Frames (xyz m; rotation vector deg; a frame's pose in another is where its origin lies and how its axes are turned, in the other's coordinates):
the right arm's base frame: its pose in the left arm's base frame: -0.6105 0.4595 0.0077 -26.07 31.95 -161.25
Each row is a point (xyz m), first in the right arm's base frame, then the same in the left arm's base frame.
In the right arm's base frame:
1: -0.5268 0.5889 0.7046
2: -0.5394 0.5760 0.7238
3: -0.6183 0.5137 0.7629
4: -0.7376 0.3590 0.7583
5: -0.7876 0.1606 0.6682
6: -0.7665 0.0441 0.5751
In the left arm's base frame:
1: 0.2176 -0.1518 0.2554
2: 0.2336 -0.1429 0.2743
3: 0.3095 -0.0772 0.3138
4: 0.3922 0.0976 0.3418
5: 0.3740 0.3201 0.3300
6: 0.3029 0.4496 0.3005

